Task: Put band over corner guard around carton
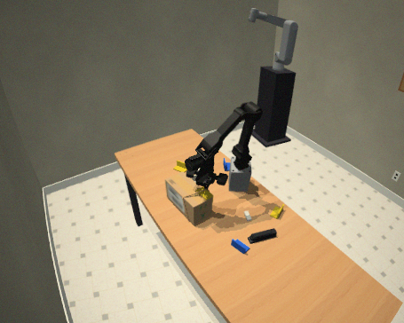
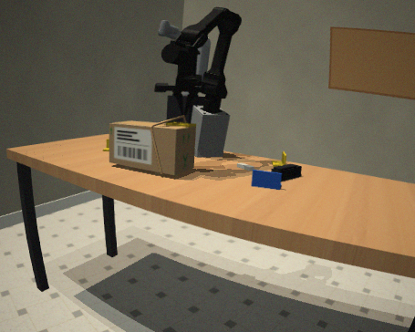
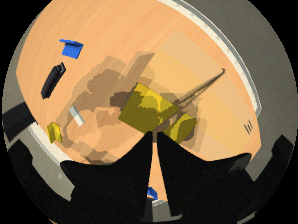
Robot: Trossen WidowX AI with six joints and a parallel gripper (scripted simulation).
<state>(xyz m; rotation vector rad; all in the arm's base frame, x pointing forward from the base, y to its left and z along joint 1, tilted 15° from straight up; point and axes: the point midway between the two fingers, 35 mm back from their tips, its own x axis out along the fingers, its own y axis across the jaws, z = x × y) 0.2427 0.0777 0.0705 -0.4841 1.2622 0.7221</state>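
My hand is 7 cm above the yellow corner guard. Also, from my hand: brown carton 12 cm below, 7 cm to the right, 7 cm ahead; then white piece 19 cm below, 19 cm behind, 12 cm to the left; then yellow guard 35 cm behind, 19 cm below, 17 cm to the left.
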